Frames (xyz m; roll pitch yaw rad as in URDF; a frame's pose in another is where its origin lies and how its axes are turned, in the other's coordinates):
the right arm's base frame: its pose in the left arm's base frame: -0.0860 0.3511 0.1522 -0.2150 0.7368 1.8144
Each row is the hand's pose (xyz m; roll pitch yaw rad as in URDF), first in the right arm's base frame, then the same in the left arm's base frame.
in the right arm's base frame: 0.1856 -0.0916 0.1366 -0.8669 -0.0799 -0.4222
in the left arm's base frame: -0.0854 0.5988 0.1408 -1.3684 0.5106 1.3612
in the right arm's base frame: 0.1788 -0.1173 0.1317 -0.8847 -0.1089 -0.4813
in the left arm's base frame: -0.0589 0.6007 0.1459 -1.4112 0.4564 1.3194
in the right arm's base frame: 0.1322 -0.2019 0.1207 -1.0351 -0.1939 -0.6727
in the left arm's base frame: 0.0307 0.5925 0.1826 -1.6353 0.2834 1.1965
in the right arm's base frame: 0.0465 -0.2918 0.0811 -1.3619 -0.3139 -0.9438
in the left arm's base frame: 0.1426 0.5414 0.2257 -2.0526 0.0298 1.0572
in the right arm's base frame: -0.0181 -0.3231 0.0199 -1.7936 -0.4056 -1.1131
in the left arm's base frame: 0.2051 0.4708 0.2298 -2.5408 -0.1434 0.9981
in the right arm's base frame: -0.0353 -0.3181 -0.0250 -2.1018 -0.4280 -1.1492
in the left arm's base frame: 0.2200 0.4303 0.2081 -2.8621 -0.1823 0.9893
